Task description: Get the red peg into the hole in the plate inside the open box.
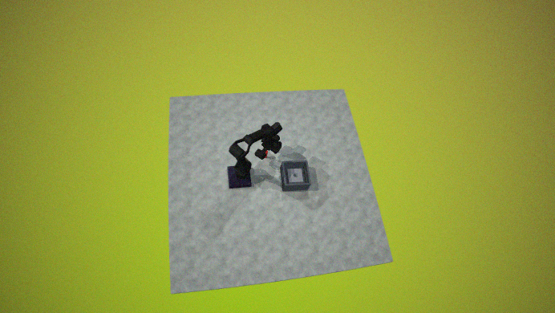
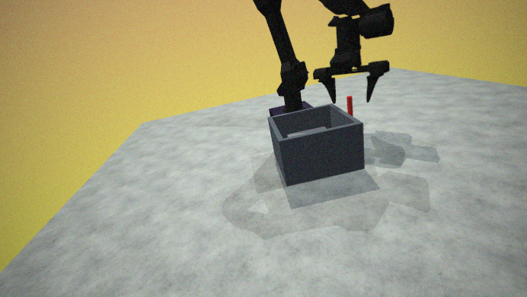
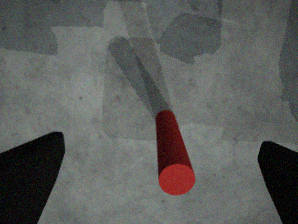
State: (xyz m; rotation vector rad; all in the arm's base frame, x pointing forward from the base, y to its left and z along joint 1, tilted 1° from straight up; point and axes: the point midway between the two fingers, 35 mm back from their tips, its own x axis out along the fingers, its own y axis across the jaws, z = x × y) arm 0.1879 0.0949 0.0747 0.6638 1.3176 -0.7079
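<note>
Now: gripper tip 2 cm above the red peg and 1 cm past it. Round my gripper tip: grey box 18 cm to the right, 13 cm ahead, 4 cm below; pale plate 18 cm to the right, 13 cm ahead, 2 cm below.
</note>
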